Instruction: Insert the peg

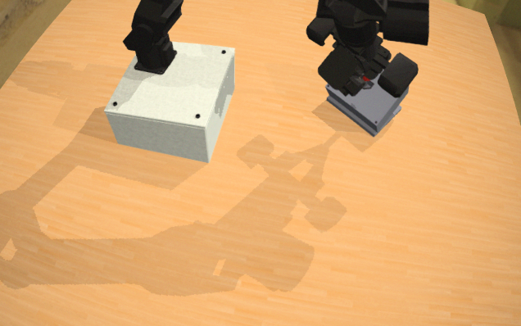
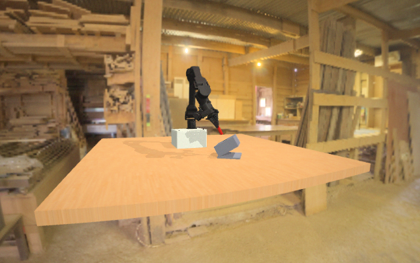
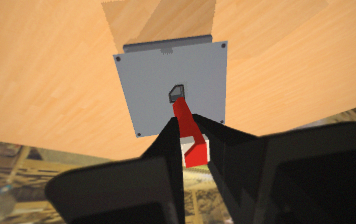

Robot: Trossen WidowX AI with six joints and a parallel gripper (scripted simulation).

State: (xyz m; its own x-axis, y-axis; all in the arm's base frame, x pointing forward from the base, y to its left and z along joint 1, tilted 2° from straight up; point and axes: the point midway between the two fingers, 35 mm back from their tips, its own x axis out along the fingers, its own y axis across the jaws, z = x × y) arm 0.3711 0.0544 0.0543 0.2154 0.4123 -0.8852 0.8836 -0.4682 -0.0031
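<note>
Now: gripper tip 9 cm above the grey sloped panel, 5 cm to the right of it and 2 cm short of it. Round my gripper tip: red peg (2 cm above, 1 cm to the right); then grey foot plate (14 cm below, 6 cm to the left, 3 cm ahead).
</note>
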